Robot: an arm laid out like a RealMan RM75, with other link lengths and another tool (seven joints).
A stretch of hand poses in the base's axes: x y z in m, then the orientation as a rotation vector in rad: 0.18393 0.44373 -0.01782 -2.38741 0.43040 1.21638; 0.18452 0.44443 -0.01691 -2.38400 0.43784 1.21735; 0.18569 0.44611 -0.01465 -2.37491 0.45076 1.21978; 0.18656 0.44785 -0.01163 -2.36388 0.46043 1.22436; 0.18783 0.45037 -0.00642 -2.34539 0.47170 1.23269; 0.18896 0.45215 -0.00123 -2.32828 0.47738 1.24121; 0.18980 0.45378 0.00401 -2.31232 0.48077 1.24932; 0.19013 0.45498 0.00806 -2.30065 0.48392 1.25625
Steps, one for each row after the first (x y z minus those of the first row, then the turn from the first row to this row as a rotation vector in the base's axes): 0.00059 0.00070 0.00091 -0.00069 0.00263 -0.00536; 0.00176 0.00238 0.00317 0.00044 0.00835 -0.01583; 0.00263 0.00412 0.00619 0.00402 0.01538 -0.02466; 0.00390 0.00664 0.01140 0.01195 0.02682 -0.03647; 0.00503 0.00842 0.01659 0.02113 0.03720 -0.04447; 0.00587 0.01005 0.02183 0.03045 0.04673 -0.05080; 0.00620 0.01125 0.02588 0.03668 0.05454 -0.05545
